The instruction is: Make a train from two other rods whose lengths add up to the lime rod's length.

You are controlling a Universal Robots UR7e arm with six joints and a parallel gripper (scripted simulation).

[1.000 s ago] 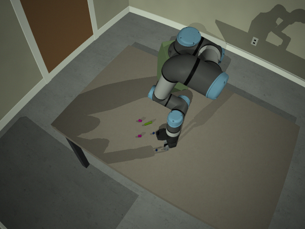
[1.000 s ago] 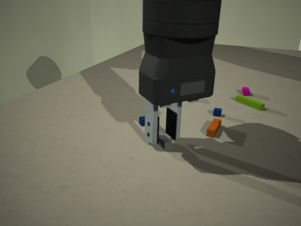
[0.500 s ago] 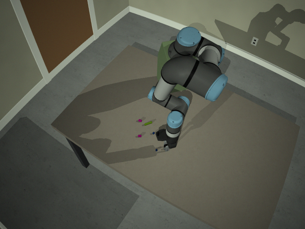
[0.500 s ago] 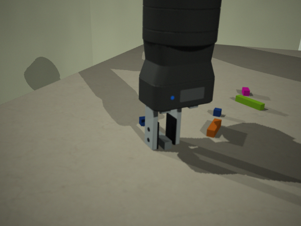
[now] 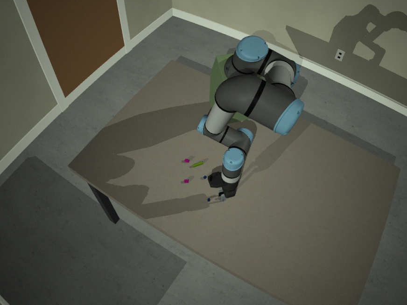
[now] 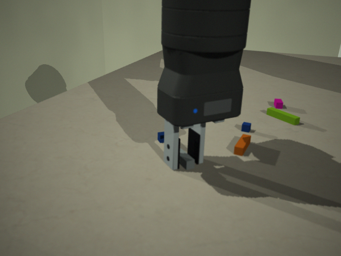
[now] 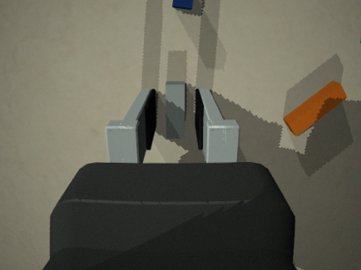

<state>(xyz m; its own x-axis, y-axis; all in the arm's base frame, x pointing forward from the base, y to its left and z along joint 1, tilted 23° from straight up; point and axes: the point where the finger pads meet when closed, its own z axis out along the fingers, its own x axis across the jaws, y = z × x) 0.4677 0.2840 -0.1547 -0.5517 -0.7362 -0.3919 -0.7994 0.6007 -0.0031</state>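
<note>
My hand is 10 mm above the grey rod. Round my hand: lime rod (190 mm to the right, 70 mm behind, 10 mm below); orange rod (70 mm to the right, 50 mm behind, 10 mm below).
</note>
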